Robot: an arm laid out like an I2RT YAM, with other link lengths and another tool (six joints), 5 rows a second.
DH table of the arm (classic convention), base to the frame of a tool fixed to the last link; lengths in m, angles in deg. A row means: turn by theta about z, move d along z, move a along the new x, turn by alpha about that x. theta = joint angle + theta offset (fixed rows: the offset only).
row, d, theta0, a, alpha
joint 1, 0.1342, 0, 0.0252, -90
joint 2, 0, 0, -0.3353, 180
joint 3, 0, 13.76, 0.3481, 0
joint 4, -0.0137, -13.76, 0.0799, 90
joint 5, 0.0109, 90, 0, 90
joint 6, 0.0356, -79.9, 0.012, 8.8
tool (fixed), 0.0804, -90, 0, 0
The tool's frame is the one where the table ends.
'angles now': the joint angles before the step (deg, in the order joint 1, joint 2, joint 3, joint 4, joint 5, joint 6). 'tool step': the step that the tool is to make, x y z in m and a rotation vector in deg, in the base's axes. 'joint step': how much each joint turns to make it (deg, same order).
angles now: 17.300, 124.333, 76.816, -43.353, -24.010, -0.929
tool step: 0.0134, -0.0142, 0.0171, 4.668, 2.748, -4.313
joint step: -2.947, -0.048, 2.204, -2.994, -5.268, 1.403
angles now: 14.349, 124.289, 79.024, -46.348, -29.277, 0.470
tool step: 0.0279, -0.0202, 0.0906, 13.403, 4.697, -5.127
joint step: -5.198, -2.002, 9.914, -14.339, -14.054, -0.913
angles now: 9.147, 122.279, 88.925, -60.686, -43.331, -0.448
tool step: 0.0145, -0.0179, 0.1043, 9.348, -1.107, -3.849
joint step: -3.338, -3.791, 9.517, -10.918, -9.137, 0.096
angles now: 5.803, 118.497, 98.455, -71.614, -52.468, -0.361
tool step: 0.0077, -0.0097, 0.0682, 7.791, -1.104, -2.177
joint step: -1.907, -0.734, 7.944, -6.633, -7.672, 0.339
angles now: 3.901, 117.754, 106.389, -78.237, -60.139, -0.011
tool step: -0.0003, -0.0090, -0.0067, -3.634, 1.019, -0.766
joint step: -0.614, 0.021, 0.002, -0.969, 3.563, 0.302
